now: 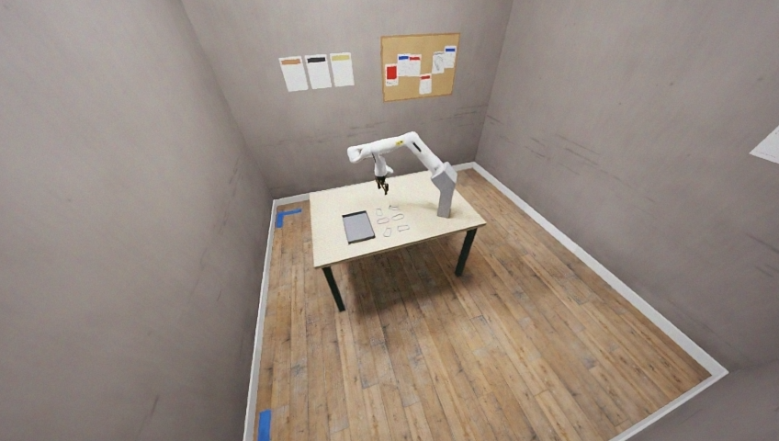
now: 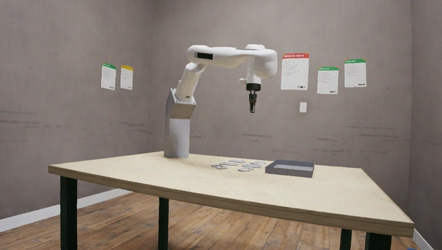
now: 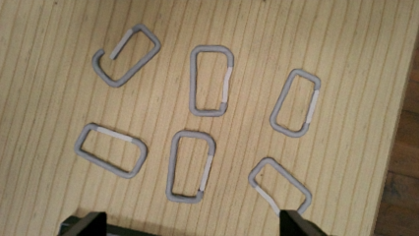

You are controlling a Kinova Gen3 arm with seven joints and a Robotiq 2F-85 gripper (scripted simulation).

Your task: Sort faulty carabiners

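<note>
Right now my hand is 30 mm short of the carabiner gate, 10 mm to the right of it and 280 mm above it. Also, from my hand: grey tray: 210 mm ahead, 50 mm to the right, 280 mm below.
</note>
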